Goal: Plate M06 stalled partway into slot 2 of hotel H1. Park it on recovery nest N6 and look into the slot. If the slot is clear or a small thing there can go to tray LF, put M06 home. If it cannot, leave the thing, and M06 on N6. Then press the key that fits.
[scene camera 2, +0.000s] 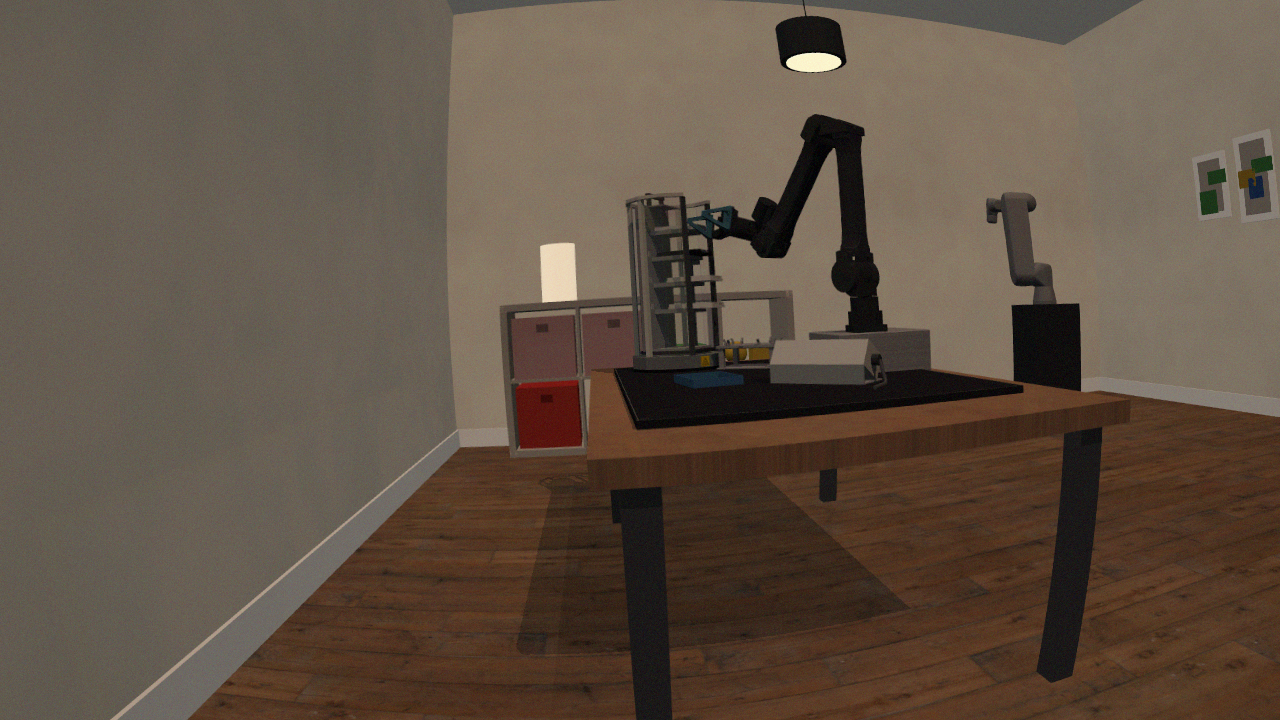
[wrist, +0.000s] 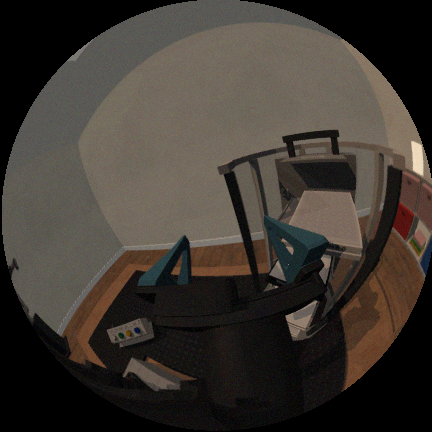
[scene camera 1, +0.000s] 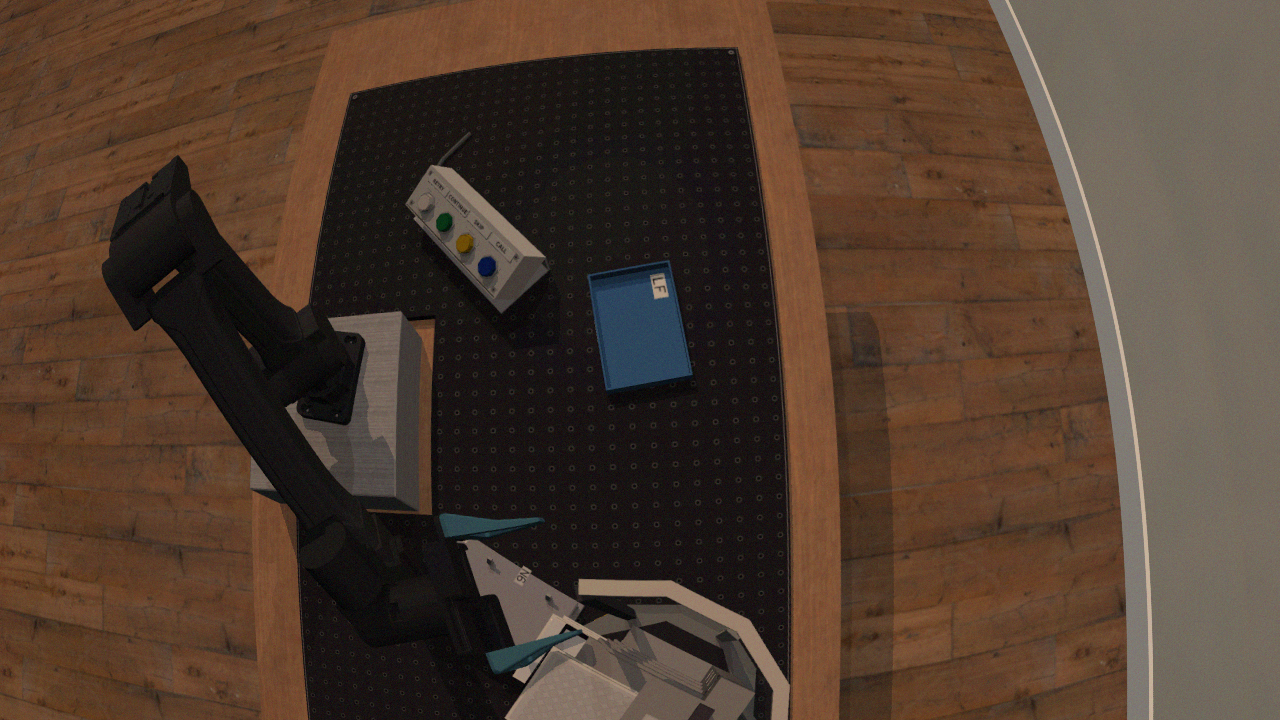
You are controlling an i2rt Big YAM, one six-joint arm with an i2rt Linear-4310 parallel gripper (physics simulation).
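Frame: origin at the arm's base, x ahead, y left, z up, level; millimetres.
Where they show: gripper, fingertip midpoint: (scene camera 2: 694, 216) (wrist: 224, 229) (scene camera 1: 560, 576); arm's base, origin of the base link: (scene camera 2: 866, 331) (scene camera 1: 332, 378).
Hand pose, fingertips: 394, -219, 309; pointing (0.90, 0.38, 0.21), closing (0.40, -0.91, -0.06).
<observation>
Things, the pixels of their top centre, and the offset from my fingertips, as dx, dy, dz.
- hotel H1, middle of its top: (wrist: 308, 130) (scene camera 2: 668, 193) +67, -121, +88
- pale plate, middle of its top: (wrist: 326, 207) (scene camera 2: 681, 226) +38, -126, -8
- Nest N6, middle of its top: (scene camera 1: 491, 605) (scene camera 2: 752, 337) -132, -30, -320
- Blue tray LF, middle of its top: (scene camera 1: 638, 323) (scene camera 2: 707, 375) -10, +355, -379
- key box, middle of its top: (scene camera 1: 464, 215) (scene camera 2: 825, 339) (wrist: 120, 327) -250, +462, -313
My gripper (scene camera 1: 562, 575) (scene camera 2: 693, 222) (wrist: 224, 229) is open and empty, high beside the upper part of hotel H1 (scene camera 1: 671, 588) (scene camera 2: 637, 277) (wrist: 242, 230). In the wrist view, one finger overlaps the hotel's front and the other is left of it. A pale plate (scene camera 1: 581, 689) (wrist: 327, 212) lies high in the hotel; more plates stick out lower down. I cannot tell which is M06, and slot 2's inside is hidden. Nest N6 (scene camera 1: 528, 613) shows pins and no plate on its visible part. Blue tray LF (scene camera 1: 640, 340) (scene camera 2: 707, 379) is empty. The key box (scene camera 1: 478, 223) (scene camera 2: 819, 362) (wrist: 131, 332) has white, green, yellow and blue keys.
The arm's grey base block (scene camera 1: 407, 411) (scene camera 2: 904, 349) stands at the table's edge. The hotel's dark front posts and pale top rim are close to the fingers. A shelf unit (scene camera 2: 505, 385) and a second arm (scene camera 2: 1018, 237) stand beyond the table.
</observation>
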